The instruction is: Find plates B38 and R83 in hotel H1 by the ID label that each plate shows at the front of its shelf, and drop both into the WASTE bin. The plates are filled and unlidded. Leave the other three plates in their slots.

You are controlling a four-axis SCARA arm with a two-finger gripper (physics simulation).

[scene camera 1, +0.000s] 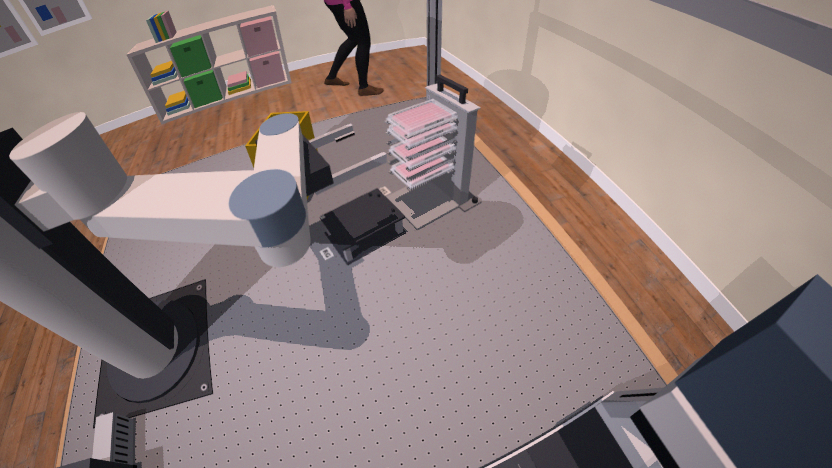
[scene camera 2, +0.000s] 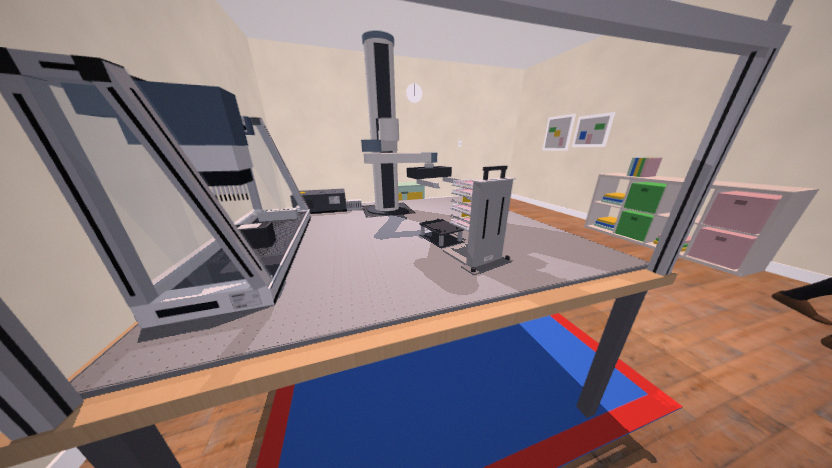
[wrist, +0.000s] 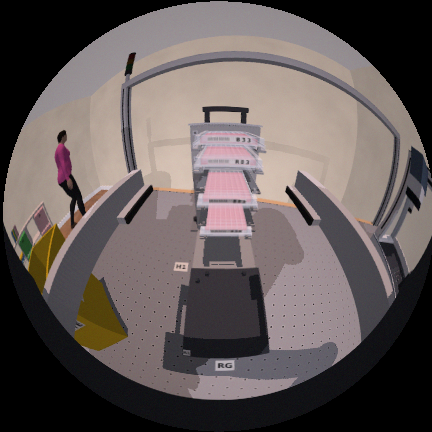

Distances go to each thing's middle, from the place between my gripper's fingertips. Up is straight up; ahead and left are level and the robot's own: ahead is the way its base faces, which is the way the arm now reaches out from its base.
I see the grey frame post (scene camera 2: 761, 58) 55 cm to the left of my hand, 41 cm ahead of it and 4 cm above it.
